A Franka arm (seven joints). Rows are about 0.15 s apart.
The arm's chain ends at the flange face. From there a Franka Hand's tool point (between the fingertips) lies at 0.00 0.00 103.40 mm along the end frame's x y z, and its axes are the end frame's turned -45 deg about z.
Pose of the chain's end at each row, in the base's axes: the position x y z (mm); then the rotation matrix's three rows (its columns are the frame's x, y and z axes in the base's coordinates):
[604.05 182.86 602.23], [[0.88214 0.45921 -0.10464], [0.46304 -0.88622 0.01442], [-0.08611 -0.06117 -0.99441]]
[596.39 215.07 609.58], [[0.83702 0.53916 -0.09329], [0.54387 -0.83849 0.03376], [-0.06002 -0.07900 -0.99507]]
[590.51 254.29 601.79], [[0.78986 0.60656 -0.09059], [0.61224 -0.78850 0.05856], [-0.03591 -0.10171 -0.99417]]
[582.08 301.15 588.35], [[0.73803 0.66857 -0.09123], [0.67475 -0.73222 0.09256], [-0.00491 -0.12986 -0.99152]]
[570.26 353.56 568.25], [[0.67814 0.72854 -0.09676], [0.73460 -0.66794 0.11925], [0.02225 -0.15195 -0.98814]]
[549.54 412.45 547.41], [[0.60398 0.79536 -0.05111], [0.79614 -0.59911 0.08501], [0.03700 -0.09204 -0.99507]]
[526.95 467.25 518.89], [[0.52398 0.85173 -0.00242], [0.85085 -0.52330 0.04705], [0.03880 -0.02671 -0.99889]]
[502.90 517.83 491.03], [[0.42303 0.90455 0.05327], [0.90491 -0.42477 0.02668], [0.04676 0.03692 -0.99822]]
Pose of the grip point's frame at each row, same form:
[593.23 184.35 499.41], [[0.29906 0.94848 -0.10464], [0.95407 -0.29923 0.01442], [-0.01764 -0.10414 -0.99441]]
[586.74 218.56 506.69], [[0.21062 0.97311 -0.09329], [0.97748 -0.20833 0.03376], [0.01342 -0.09830 -0.99507]]
[581.14 260.35 498.99], [[0.12961 0.98742 -0.09059], [0.99047 -0.12463 0.05856], [0.04653 -0.09731 -0.99417]]
[572.65 310.72 485.83], [[0.04912 0.99462 -0.09123], [0.99488 -0.04064 0.09256], [0.08835 -0.09530 -0.99152]]
[560.26 365.89 466.08], [[-0.03564 0.99467 -0.09676], [0.99175 0.04714 0.11925], [0.12318 -0.09171 -0.98814]]
[544.26 421.24 444.52], [[-0.13533 0.98948 -0.05111], [0.98659 0.13932 0.08501], [0.09125 -0.03892 -0.99507]]
[526.70 472.11 415.60], [[-0.23175 0.97277 -0.00242], [0.97167 0.23161 0.04705], [0.04632 0.00855 -0.99889]]
[508.41 520.59 387.81], [[-0.34049 0.93874 0.05327], [0.94023 0.33951 0.02668], [0.00696 0.05917 -0.99822]]

